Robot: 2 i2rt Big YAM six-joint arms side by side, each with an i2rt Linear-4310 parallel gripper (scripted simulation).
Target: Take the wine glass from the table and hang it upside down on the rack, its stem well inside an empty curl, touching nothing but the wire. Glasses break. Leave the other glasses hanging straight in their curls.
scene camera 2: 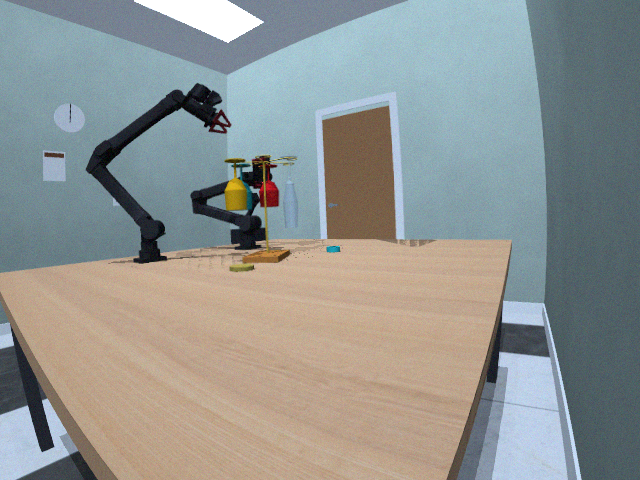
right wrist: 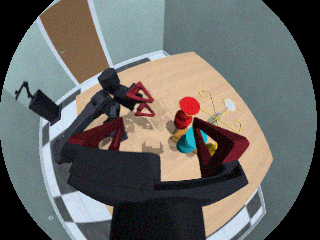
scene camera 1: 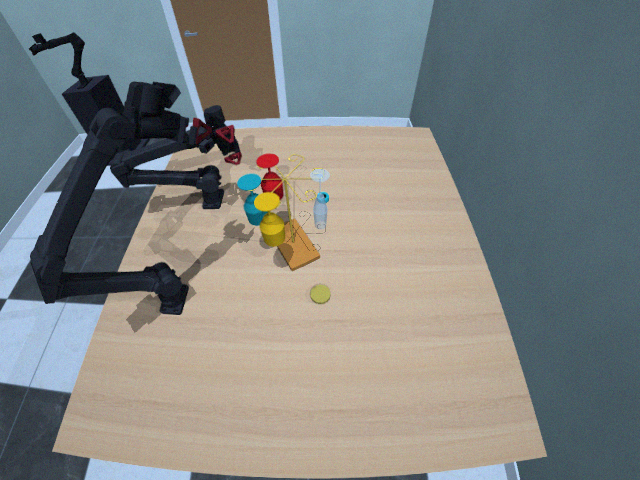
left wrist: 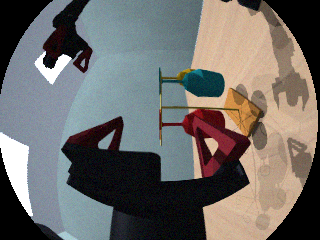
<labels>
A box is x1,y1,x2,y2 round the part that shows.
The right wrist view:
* my right gripper: [63,117,248,239]
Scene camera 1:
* my right gripper: [155,110,211,144]
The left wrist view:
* my left gripper: [61,116,250,239]
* my right gripper: [43,24,92,72]
</labels>
